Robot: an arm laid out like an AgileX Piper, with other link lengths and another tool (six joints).
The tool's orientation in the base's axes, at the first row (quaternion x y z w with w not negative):
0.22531, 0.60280, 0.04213, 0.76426
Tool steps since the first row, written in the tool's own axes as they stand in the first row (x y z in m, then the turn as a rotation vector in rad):
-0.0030, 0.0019, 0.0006, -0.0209, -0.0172, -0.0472
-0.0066, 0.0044, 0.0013, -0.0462, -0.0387, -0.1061
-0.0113, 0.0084, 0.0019, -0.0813, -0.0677, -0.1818
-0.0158, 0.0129, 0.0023, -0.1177, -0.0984, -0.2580
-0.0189, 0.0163, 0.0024, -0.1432, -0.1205, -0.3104
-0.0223, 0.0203, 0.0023, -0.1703, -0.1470, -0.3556
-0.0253, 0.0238, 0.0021, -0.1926, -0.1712, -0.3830
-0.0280, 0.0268, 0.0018, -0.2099, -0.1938, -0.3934
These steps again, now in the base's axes. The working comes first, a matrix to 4 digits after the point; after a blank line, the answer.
The tool's axes in the first row as the columns of a matrix, in the base's axes (used below as rounded here):
0.2697, 0.2072, 0.9404
0.3360, 0.8949, -0.2936
-0.9024, 0.3952, 0.1717

0.0001, 0.0005, 0.0036, -0.0536, -0.0086, 0.0040
0.0004, 0.0013, 0.0079, -0.1203, -0.0190, 0.0082
0.0005, 0.0032, 0.0138, -0.2069, -0.0345, 0.0154
0.0006, 0.0056, 0.0198, -0.2948, -0.0519, 0.0230
0.0005, 0.0075, 0.0239, -0.3555, -0.0648, 0.0283
0.0004, 0.0100, 0.0285, -0.4108, -0.0844, 0.0345
0.0001, 0.0122, 0.0326, -0.4476, -0.1055, 0.0404
-0.0003, 0.0140, 0.0362, -0.4667, -0.1285, 0.0453

